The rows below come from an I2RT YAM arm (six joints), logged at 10 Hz.
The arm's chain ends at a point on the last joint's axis. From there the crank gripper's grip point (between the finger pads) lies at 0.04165 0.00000 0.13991 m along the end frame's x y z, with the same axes.
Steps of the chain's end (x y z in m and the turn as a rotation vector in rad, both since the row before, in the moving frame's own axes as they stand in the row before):
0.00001, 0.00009, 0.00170, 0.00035, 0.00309, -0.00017
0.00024, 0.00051, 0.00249, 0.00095, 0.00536, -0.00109
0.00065, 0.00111, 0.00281, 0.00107, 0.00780, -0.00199
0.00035, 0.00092, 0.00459, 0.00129, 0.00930, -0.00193
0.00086, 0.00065, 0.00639, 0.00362, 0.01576, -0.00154
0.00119, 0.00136, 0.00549, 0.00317, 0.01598, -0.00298
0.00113, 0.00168, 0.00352, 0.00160, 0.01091, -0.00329
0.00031, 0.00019, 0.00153, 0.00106, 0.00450, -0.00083
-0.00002, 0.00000, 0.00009, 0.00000, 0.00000, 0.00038
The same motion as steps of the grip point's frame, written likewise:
0.00044, 0.00003, 0.00157, 0.00035, 0.00309, -0.00017
0.00099, 0.00033, 0.00226, 0.00095, 0.00536, -0.00109
0.00174, 0.00088, 0.00248, 0.00107, 0.00780, -0.00199
0.00165, 0.00066, 0.00420, 0.00129, 0.00930, -0.00193
0.00306, 0.00008, 0.00572, 0.00362, 0.01576, -0.00154
0.00342, 0.00079, 0.00481, 0.00317, 0.01598, -0.00298
0.00265, 0.00132, 0.00306, 0.00160, 0.01091, -0.00329
0.00094, 0.00001, 0.00134, 0.00106, 0.00450, -0.00083
-0.00002, 0.00002, 0.00009, 0.00000, 0.00000, 0.00038

